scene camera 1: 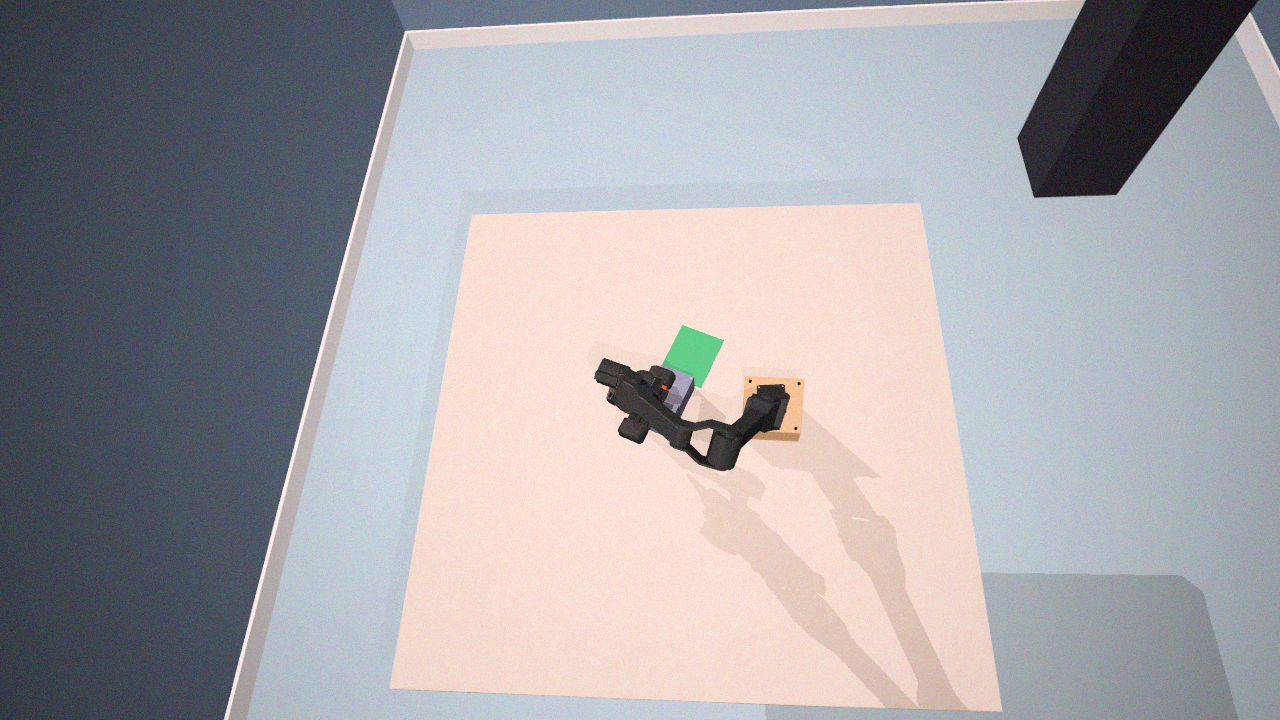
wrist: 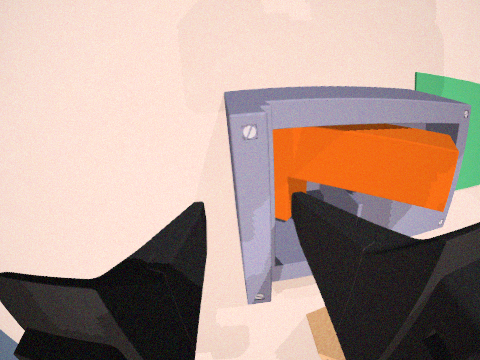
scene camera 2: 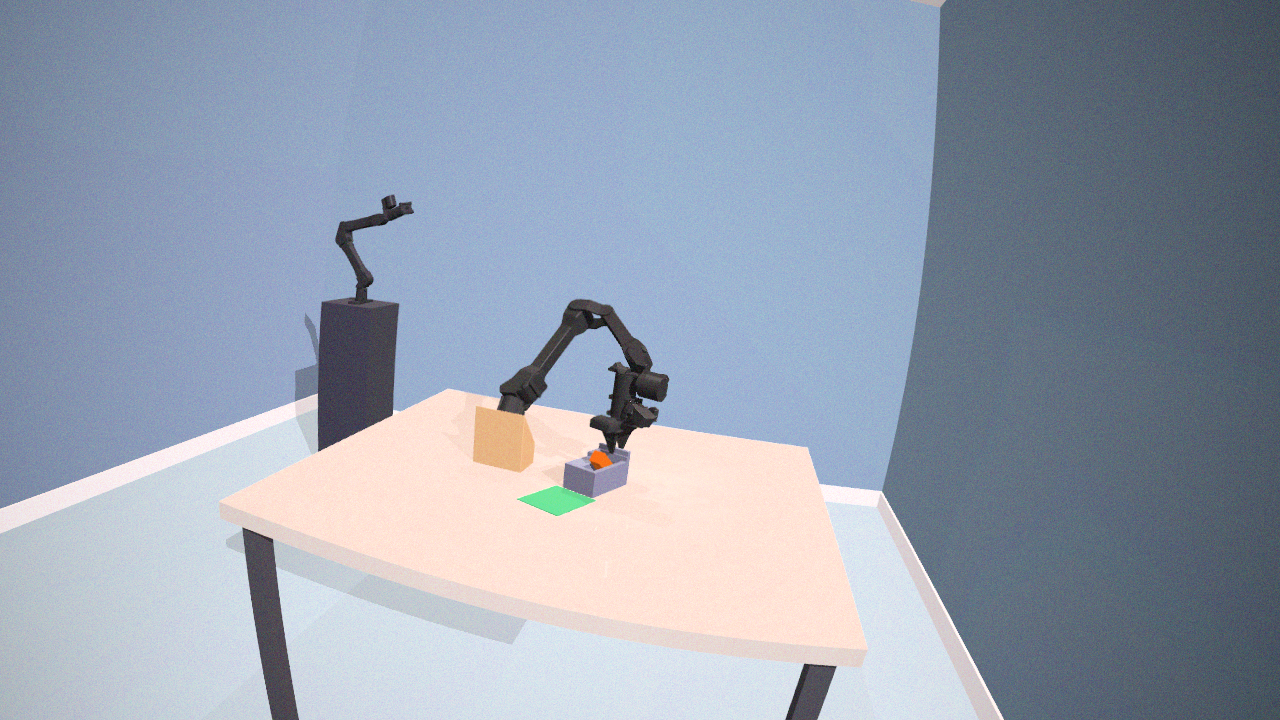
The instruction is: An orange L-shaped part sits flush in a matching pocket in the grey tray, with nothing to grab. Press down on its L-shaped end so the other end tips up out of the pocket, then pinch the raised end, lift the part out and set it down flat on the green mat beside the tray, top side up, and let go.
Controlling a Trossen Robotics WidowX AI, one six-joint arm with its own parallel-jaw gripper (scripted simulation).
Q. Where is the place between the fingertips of my gripper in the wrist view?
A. At 248, 207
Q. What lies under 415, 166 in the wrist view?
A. An orange L-shaped part.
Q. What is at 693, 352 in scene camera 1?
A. A green mat.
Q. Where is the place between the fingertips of my gripper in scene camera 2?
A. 615, 452
